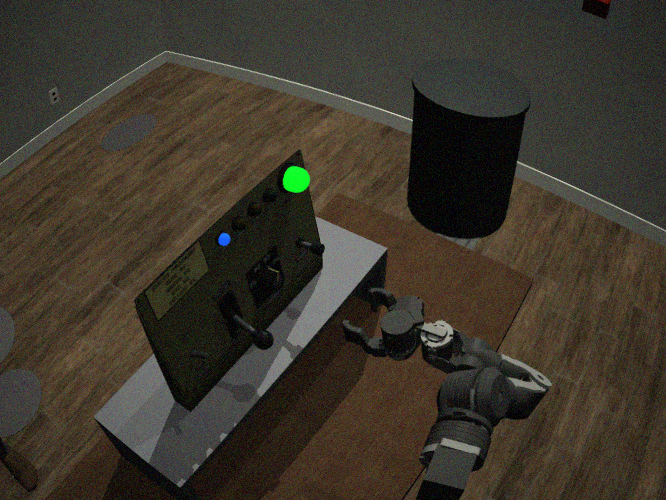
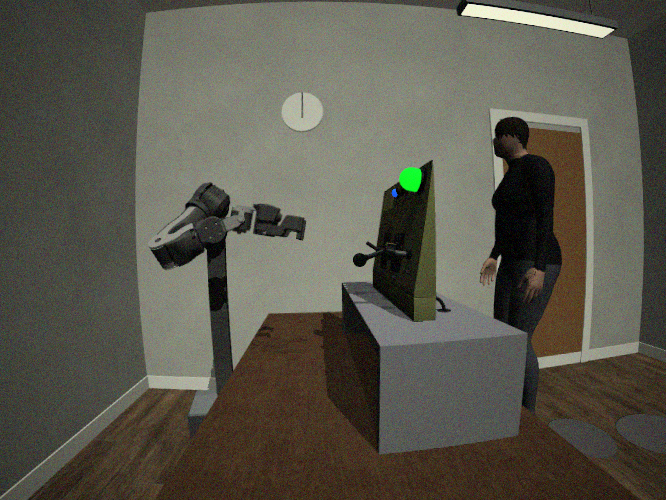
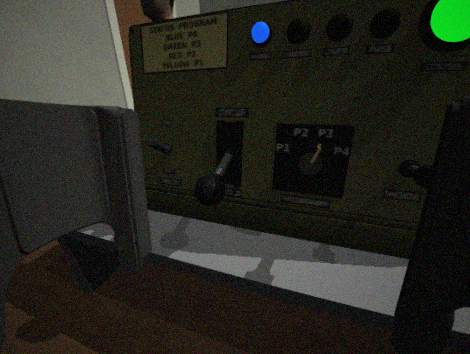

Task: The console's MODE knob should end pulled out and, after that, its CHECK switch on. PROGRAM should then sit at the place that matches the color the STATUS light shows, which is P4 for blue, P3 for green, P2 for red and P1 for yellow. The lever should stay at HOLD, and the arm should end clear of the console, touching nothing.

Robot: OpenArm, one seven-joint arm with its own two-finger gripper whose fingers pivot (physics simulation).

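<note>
The console (image 1: 177,344) (image 2: 424,290) (image 3: 190,95) stands upright. Its large lamp (image 1: 295,179) (image 2: 411,179) (image 3: 452,20) shines green; a small lamp (image 1: 224,239) (image 3: 260,32) shines blue. Their labels are blurred. The PROGRAM pointer (image 3: 317,153) points at P3. The lever (image 1: 261,339) (image 2: 359,259) (image 3: 210,190) is low in its slot. The MODE knob (image 1: 318,248) (image 3: 410,168) stands off the panel; how far it is pulled is unclear. The CHECK switch (image 1: 200,354) (image 3: 160,146) sticks out; ON or OFF is unclear. My gripper (image 1: 359,309) (image 2: 302,228) (image 3: 252,203) is open, empty, clear of the console.
The console stands on a grey block (image 1: 344,242) (image 2: 449,392) on the brown table (image 1: 457,274) (image 2: 279,419). A dark cylinder (image 1: 465,161) stands beyond it. A person (image 2: 524,215) stands behind the console. The printed colour card (image 1: 177,279) (image 3: 185,44) is on the console's upper left.
</note>
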